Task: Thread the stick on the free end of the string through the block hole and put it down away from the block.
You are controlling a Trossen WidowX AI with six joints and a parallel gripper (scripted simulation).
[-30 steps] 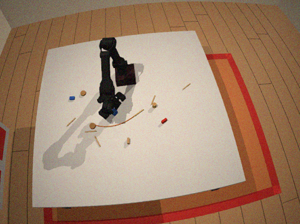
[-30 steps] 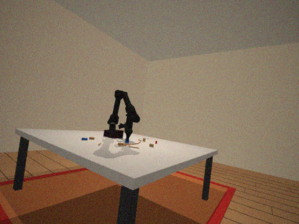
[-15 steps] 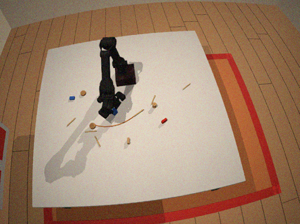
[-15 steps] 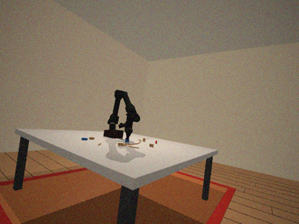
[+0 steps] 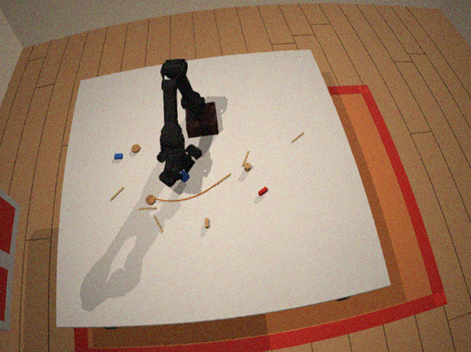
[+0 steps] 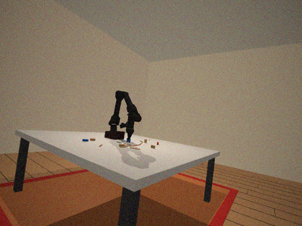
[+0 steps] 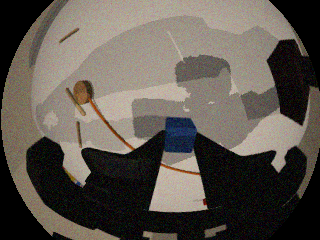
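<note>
Now: gripper tip 10 mm short of the thin stick, 140 mm to the right of it and 30 mm above it. The rest, counted from my gripper tip: red piece 60 mm ahead, 310 mm to the left, 20 mm below; then blue cube right at my gripper tip; then wooden block 190 mm ahead, 100 mm to the left, 20 mm below.
</note>
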